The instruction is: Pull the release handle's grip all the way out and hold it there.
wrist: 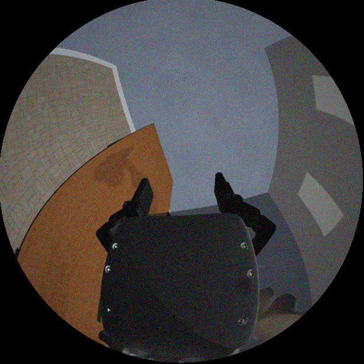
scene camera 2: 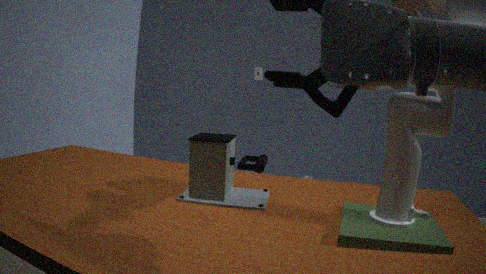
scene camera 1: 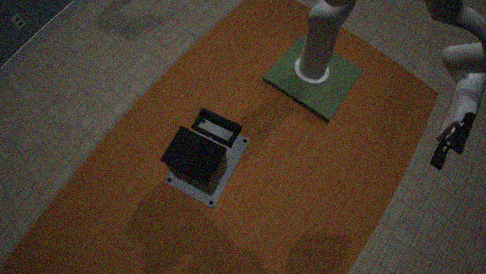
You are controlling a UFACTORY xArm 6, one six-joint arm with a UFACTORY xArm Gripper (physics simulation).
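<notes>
The release handle's black rectangular grip (scene camera 1: 221, 118) (scene camera 2: 262, 162) stands out a short way from the side of a box-shaped housing (scene camera 1: 195, 152) (scene camera 2: 207, 170) with a black top. The housing stands on a pale base plate (scene camera 1: 233, 162) (scene camera 2: 250, 197) with dark bolts. My gripper (scene camera 1: 440, 159) (scene camera 2: 270, 40) (wrist: 181, 184) is open and empty, its two black fingers wide apart. It is high above the table and well away from the grip, off to the right in scene camera 1. The handle does not show in the wrist view.
The orange table (scene camera 1: 300, 200) (scene camera 2: 300, 225) (wrist: 100, 210) carries the housing and a green slab (scene camera 1: 330, 102) (scene camera 2: 395, 240) under the arm's base. The arm's base column (scene camera 1: 320, 50) (scene camera 2: 397, 165) stands on the handle's grip side. Walls show beyond the table.
</notes>
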